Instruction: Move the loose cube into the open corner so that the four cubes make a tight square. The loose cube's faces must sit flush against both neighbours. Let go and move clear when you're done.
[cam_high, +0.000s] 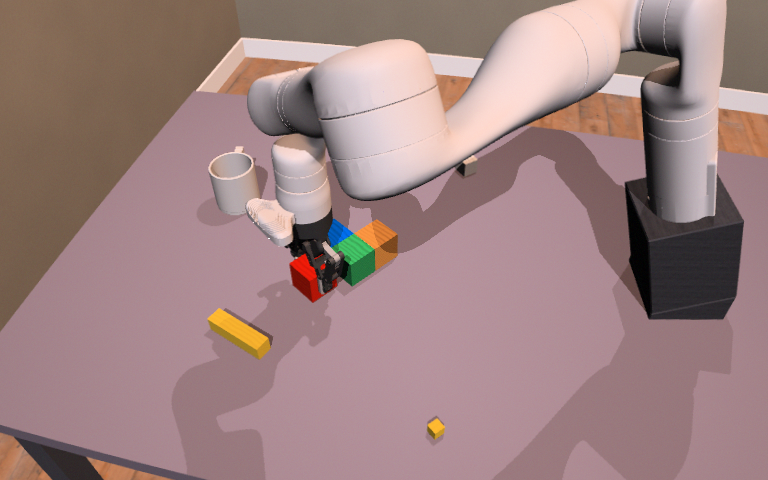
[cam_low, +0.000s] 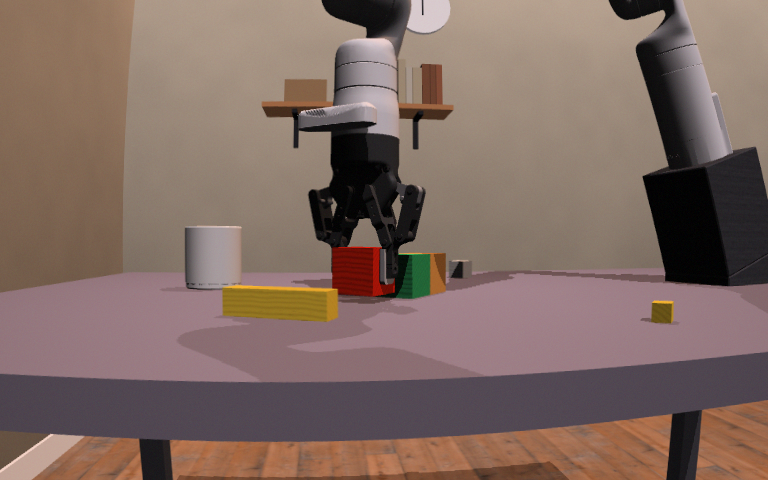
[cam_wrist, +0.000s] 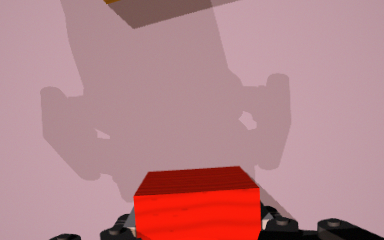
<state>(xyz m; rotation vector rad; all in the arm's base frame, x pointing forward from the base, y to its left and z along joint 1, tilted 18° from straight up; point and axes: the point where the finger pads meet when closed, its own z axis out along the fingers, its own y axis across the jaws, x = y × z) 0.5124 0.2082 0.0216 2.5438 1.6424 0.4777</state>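
My gripper is now 1 cm short of the blue cube, 8 cm to the left of it and 1 cm above it. From my hand the other things lie so: orange cube 6 cm behind, 11 cm to the right, 1 cm below; green cube 4 cm behind, 6 cm to the right, 1 cm below; red cube right at my hand.
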